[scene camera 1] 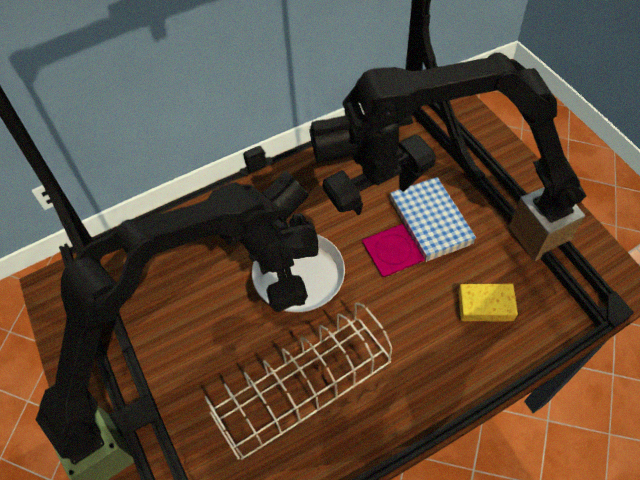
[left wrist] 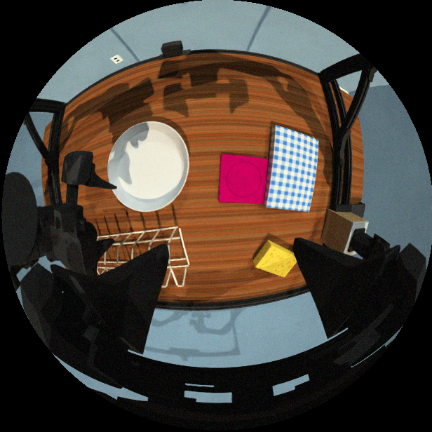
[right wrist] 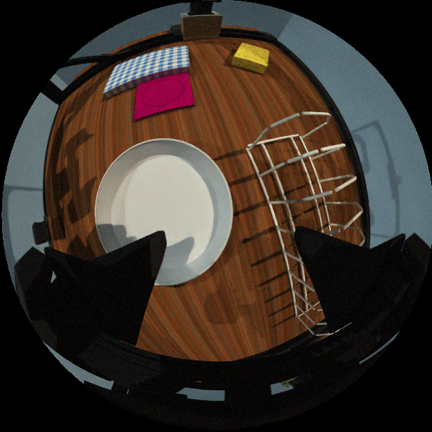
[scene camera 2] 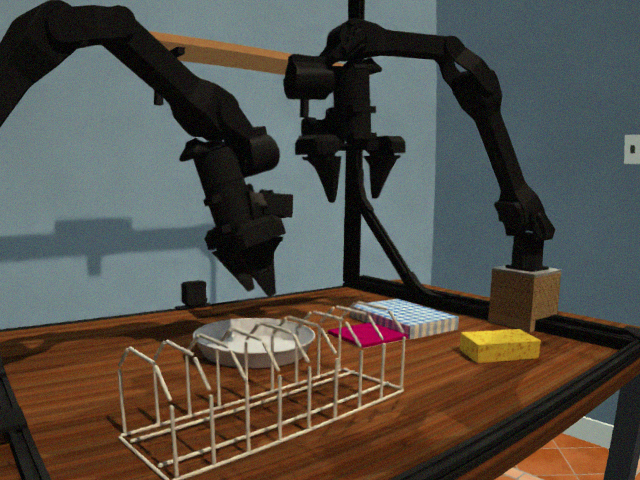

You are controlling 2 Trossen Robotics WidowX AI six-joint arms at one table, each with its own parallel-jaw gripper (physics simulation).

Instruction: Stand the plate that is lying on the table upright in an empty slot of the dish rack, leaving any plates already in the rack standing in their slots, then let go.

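Pixels of known places: left gripper, fingertip midpoint: [scene camera 1: 380, 201] [scene camera 2: 354, 200]; right gripper, fingertip midpoint: [scene camera 2: 260, 292]; left arm's base, origin of the base link: [scene camera 1: 553, 206] [scene camera 2: 527, 268]; right arm's base, origin of the base link: [scene camera 1: 81, 439].
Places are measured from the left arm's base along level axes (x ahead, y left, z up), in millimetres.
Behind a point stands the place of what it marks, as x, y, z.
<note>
The white plate [scene camera 1: 323, 271] @[467, -129, -106] [scene camera 2: 207, 347] @[608, -114, -81] [left wrist: 152, 170] [right wrist: 167, 192] lies flat, hollow side up, behind the dish rack. The white wire dish rack [scene camera 1: 281, 431] @[680, 148, -90] [scene camera 2: 247, 413] @[682, 148, -62] [left wrist: 184, 246] [right wrist: 272, 202] stands on the table with no plate in its slots. My right gripper [scene camera 1: 295, 266] [scene camera 2: 261, 290] @[547, -66, 2] [right wrist: 231, 235] is open and empty above the plate, pointing down at a slant; it hides part of the plate in scene camera 1. My left gripper [scene camera 1: 381, 200] @[370, -86, 127] [scene camera 2: 353, 198] @[370, -86, 127] [left wrist: 232, 248] is open and empty, high above the table, pointing down.
A magenta square [scene camera 1: 391, 251] @[319, -106, -101] [scene camera 2: 364, 334] @[325, -104, -101] [left wrist: 243, 179] [right wrist: 165, 95] lies beside a blue-checked block [scene camera 1: 433, 217] @[201, -133, -85] [scene camera 2: 408, 315] @[216, -109, -84] [left wrist: 293, 168] [right wrist: 150, 66]. A yellow sponge [scene camera 1: 487, 301] @[211, 93, -79] [scene camera 2: 499, 345] @[238, 113, -83] [left wrist: 275, 258] [right wrist: 251, 57] lies right of the rack in both scene views. Black frame rails edge the table.
</note>
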